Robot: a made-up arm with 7 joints. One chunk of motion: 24 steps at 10 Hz.
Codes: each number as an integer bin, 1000 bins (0 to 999) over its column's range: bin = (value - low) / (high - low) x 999, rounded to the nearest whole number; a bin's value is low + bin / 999 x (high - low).
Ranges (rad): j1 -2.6..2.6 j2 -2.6..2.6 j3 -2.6..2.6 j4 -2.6..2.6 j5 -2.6..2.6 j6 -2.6..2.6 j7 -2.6..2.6
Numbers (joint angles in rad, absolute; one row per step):
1: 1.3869 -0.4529 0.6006 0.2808 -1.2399 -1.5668 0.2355
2: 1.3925 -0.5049 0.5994 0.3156 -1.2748 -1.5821 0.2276
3: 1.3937 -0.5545 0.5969 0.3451 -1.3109 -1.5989 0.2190
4: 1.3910 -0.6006 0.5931 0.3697 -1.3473 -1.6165 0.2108
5: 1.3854 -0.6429 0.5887 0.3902 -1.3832 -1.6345 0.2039
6: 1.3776 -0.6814 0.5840 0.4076 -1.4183 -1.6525 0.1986
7: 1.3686 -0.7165 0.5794 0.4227 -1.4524 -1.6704 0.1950
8: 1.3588 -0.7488 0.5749 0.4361 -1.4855 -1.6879 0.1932
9: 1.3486 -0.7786 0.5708 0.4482 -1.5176 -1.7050 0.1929
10: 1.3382 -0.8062 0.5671 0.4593 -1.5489 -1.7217 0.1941
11: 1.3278 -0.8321 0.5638 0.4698 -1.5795 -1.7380 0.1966
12: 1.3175 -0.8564 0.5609 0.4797 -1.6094 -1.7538 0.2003
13: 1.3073 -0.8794 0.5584 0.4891 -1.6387 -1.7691 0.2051
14: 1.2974 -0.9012 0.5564 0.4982 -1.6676 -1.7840 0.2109
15: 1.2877 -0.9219 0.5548 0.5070 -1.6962 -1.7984 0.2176
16: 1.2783 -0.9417 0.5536 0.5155 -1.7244 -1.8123 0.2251
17: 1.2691 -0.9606 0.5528 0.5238 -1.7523 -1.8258 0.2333
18: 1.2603 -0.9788 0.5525 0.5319 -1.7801 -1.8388 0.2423
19: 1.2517 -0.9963 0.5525 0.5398 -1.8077 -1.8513 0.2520
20: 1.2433 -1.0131 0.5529 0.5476 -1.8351 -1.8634 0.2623
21: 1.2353 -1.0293 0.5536 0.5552 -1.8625 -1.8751 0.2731
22: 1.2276 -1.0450 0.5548 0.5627 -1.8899 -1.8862 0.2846
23: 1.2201 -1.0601 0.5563 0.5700 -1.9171 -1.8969 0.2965
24: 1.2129 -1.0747 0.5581 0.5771 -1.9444 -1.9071 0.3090
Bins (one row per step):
1: 766 412 615 553 261 198 545
2: 767 403 615 560 255 196 543
3: 767 393 614 566 248 192 542
4: 767 384 613 571 241 189 540
5: 766 376 613 574 234 185 539
6: 764 369 612 578 227 182 538
7: 762 362 611 581 220 179 537
8: 761 356 610 583 214 175 537
9: 759 350 609 586 208 172 537
10: 757 345 608 588 202 169 537
11: 755 340 608 590 196 166 537
12: 753 335 607 592 190 163 538
13: 751 331 607 593 185 160 539
14: 749 326 606 595 179 157 540
15: 747 322 606 597 174 154 541
16: 745 319 606 599 168 151 543
17: 743 315 606 600 163 149 544
18: 742 311 606 602 158 146 546
19: 740 308 606 603 152 144 548
20: 738 305 606 605 147 142 550
21: 737 302 606 606 142 139 552
22: 735 299 606 608 136 137 554
23: 734 296 606 609 131 135 556
24: 733 293 607 610 126 133 559

